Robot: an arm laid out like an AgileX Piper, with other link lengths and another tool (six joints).
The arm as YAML. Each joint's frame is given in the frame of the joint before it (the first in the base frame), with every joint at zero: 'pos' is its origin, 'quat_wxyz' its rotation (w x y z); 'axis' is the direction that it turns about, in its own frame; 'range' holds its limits. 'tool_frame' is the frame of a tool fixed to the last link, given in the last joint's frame.
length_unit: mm
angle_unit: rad
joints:
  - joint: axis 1
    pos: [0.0, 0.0, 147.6]
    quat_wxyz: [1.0, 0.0, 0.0, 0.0]
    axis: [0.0, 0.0, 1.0]
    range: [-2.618, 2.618]
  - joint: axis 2
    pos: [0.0, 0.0, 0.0]
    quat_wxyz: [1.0, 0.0, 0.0, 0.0]
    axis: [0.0, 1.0, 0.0]
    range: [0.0, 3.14]
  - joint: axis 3
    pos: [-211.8, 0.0, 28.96]
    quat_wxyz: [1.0, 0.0, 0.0, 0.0]
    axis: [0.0, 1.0, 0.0]
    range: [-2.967, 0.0]
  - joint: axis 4
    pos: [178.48, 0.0, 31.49]
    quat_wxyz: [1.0, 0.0, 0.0, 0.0]
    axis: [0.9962, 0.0, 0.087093]
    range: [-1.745, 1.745]
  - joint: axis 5
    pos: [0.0, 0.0, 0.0]
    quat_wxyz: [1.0, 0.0, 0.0, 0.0]
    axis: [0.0, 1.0, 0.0]
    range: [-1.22, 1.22]
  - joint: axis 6
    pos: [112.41, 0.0, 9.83]
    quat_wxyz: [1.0, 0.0, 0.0, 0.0]
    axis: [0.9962, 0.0, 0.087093]
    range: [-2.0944, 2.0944]
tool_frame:
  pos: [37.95, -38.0, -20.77]
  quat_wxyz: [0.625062, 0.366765, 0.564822, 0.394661]
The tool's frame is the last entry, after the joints.
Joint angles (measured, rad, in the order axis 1, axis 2, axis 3, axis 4, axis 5, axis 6), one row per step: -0.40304, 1.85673, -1.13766, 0.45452, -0.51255, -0.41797; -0.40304, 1.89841, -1.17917, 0.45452, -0.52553, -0.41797; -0.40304, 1.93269, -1.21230, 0.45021, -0.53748, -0.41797; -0.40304, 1.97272, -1.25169, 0.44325, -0.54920, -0.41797; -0.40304, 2.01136, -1.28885, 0.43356, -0.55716, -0.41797; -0.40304, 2.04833, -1.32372, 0.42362, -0.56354, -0.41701; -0.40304, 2.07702, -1.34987, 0.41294, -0.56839, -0.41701; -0.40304, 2.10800, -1.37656, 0.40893, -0.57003, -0.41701; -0.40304, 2.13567, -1.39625, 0.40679, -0.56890, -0.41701; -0.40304, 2.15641, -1.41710, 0.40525, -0.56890, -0.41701; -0.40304, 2.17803, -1.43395, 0.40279, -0.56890, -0.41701; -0.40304, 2.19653, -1.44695, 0.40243, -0.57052, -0.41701; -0.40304, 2.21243, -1.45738, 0.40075, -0.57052, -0.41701; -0.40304, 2.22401, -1.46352, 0.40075, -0.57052, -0.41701
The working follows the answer.
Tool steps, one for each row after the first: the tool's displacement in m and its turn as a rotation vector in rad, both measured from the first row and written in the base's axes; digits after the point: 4 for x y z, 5 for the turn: 0.0073, -0.0039, -0.0021, -0.00760, -0.00925, -0.00460; 0.0132, -0.0070, -0.0039, -0.01740, -0.01552, -0.00624; 0.0202, -0.0104, -0.0063, -0.02919, -0.02132, -0.00616; 0.0270, -0.0132, -0.0095, -0.04042, -0.02282, -0.00304; 0.0333, -0.0157, -0.0131, -0.04986, -0.02312, 0.00073; 0.0381, -0.0175, -0.0162, -0.05952, -0.02115, 0.00568; 0.0426, -0.0193, -0.0210, -0.06171, -0.01723, 0.00770; 0.0460, -0.0205, -0.0271, -0.05944, -0.00843, 0.00960; 0.0492, -0.0218, -0.0298, -0.06061, -0.00808, 0.01055; 0.0519, -0.0228, -0.0342, -0.06050, -0.00297, 0.01220; 0.0538, -0.0237, -0.0382, -0.05952, 0.00098, 0.01204; 0.0555, -0.0244, -0.0420, -0.05856, 0.00650, 0.01324; 0.0564, -0.0247, -0.0453, -0.05639, 0.01148, 0.01340
Tool pose at each row, in the base's axes (x y z in m, rotation vector in rad; rounded; the steps above come from the unrounded poses): 0.3168, -0.2106, 0.2033, 1.31552, 1.13202, 0.33170; 0.3240, -0.2145, 0.2012, 1.30852, 1.12136, 0.32951; 0.3300, -0.2176, 0.1994, 1.29893, 1.11531, 0.32630; 0.3370, -0.2210, 0.1970, 1.28683, 1.11091, 0.32286; 0.3437, -0.2239, 0.1938, 1.27491, 1.11213, 0.31932; 0.3500, -0.2264, 0.1902, 1.26457, 1.11472, 0.31658; 0.3548, -0.2281, 0.1872, 1.25409, 1.11999, 0.31316; 0.3594, -0.2299, 0.1823, 1.25225, 1.12469, 0.31088; 0.3627, -0.2312, 0.1763, 1.25580, 1.13327, 0.30816; 0.3659, -0.2324, 0.1735, 1.25438, 1.13424, 0.30793; 0.3686, -0.2335, 0.1692, 1.25508, 1.13962, 0.30602; 0.3706, -0.2344, 0.1651, 1.25717, 1.14279, 0.30403; 0.3723, -0.2350, 0.1613, 1.25896, 1.14818, 0.30204; 0.3732, -0.2354, 0.1580, 1.26222, 1.15240, 0.30034

